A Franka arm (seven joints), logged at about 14 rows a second.
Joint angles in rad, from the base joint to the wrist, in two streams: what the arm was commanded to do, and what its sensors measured. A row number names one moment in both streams.
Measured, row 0:
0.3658 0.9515 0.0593 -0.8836 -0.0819 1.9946 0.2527
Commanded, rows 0 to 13:
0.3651 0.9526 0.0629 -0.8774 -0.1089 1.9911 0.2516
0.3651 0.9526 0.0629 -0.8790 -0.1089 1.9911 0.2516
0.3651 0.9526 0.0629 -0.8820 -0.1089 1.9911 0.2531
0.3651 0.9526 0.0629 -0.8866 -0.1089 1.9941 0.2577
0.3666 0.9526 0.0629 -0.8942 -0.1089 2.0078 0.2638
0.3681 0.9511 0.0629 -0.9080 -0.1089 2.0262 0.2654
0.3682 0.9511 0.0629 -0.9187 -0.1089 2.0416 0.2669
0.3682 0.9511 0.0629 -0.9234 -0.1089 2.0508 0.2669
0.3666 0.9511 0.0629 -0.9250 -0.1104 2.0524 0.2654
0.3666 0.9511 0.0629 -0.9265 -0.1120 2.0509 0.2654
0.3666 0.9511 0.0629 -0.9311 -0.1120 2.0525 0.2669
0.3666 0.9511 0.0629 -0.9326 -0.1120 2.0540 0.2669
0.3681 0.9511 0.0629 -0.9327 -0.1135 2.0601 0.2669
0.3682 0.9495 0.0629 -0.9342 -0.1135 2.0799 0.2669
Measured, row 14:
0.3656 0.9620 0.0593 -0.9196 -0.0910 2.0443 0.2535
